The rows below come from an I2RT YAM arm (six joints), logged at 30 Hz.
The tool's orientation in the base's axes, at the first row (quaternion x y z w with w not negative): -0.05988 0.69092 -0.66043 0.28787
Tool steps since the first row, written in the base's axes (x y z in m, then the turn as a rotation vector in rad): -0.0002 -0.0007 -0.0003 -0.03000 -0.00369 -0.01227; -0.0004 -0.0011 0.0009 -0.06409 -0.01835 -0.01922; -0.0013 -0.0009 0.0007 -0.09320 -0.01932 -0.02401; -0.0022 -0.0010 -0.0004 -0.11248 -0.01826 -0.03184; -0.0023 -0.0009 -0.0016 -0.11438 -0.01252 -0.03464; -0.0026 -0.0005 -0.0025 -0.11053 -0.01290 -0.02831; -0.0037 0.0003 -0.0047 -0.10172 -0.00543 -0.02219; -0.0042 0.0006 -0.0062 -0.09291 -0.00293 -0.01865; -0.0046 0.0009 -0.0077 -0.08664 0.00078 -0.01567; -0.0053 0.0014 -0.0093 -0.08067 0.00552 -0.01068; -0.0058 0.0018 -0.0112 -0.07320 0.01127 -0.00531
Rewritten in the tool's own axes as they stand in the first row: 0.0006 0.0001 0.0005 0.03043 0.00225 -0.01153; 0.0006 -0.0011 0.0008 0.06763 -0.00307 -0.01518; 0.0013 -0.0012 0.0002 0.09368 -0.00731 -0.02839; 0.0024 -0.0004 -0.0002 0.11163 -0.00551 -0.03882; 0.0028 0.0007 -0.0004 0.11144 -0.00273 -0.04487; 0.0032 0.0015 -0.0009 0.10641 -0.00762 -0.04246; 0.0044 0.0034 -0.0022 0.09372 -0.00990 -0.04459; 0.0052 0.0047 -0.0028 0.08415 -0.01033 -0.04244; 0.0058 0.0060 -0.0033 0.07629 -0.01084 -0.04260; 0.0067 0.0074 -0.0041 0.06757 -0.01322 -0.04372; 0.0075 0.0091 -0.0048 0.05702 -0.01539 -0.04501
